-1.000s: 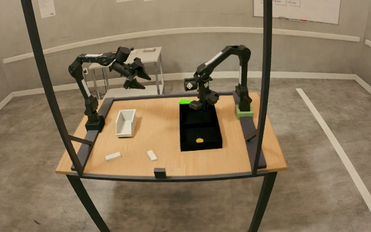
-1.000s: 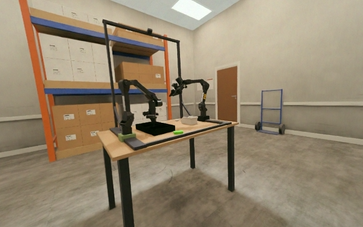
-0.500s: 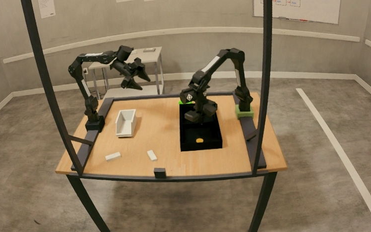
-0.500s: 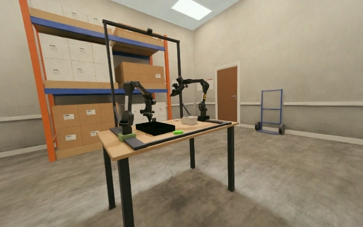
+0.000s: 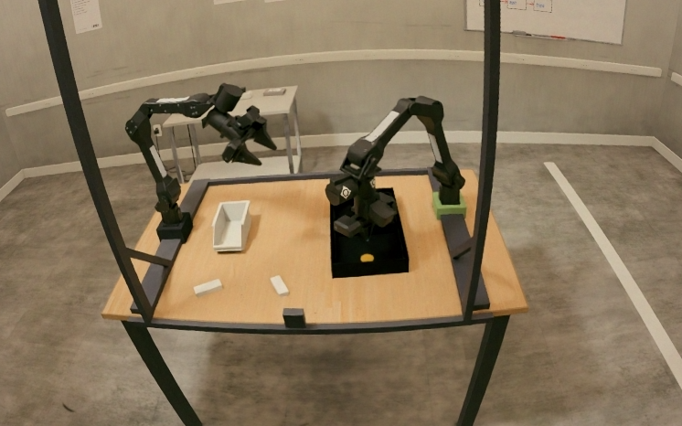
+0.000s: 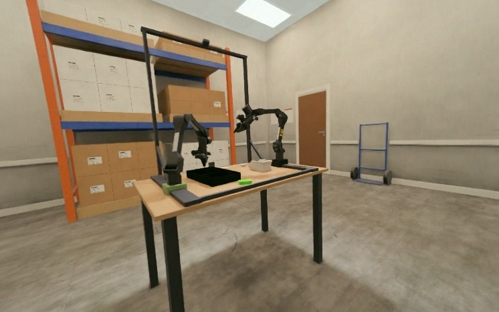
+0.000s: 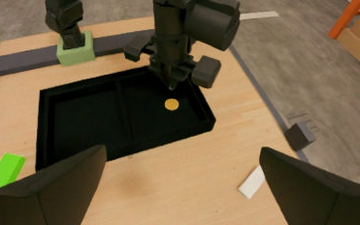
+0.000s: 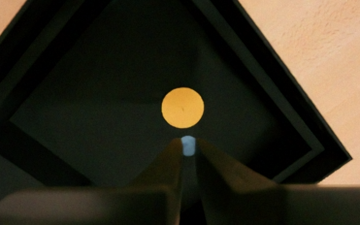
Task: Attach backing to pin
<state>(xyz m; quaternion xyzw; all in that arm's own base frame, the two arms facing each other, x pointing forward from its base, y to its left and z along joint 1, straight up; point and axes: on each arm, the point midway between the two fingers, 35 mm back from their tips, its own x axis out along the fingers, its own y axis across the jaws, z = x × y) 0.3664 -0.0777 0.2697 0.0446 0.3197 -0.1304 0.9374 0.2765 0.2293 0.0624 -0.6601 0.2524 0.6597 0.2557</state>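
Right now my right hand is 10 cm above the round pin. Round my right hand: white bin 17 cm ahead, 41 cm to the left, 7 cm below; then black tray 12 cm ahead, 1 cm to the right, 9 cm below.
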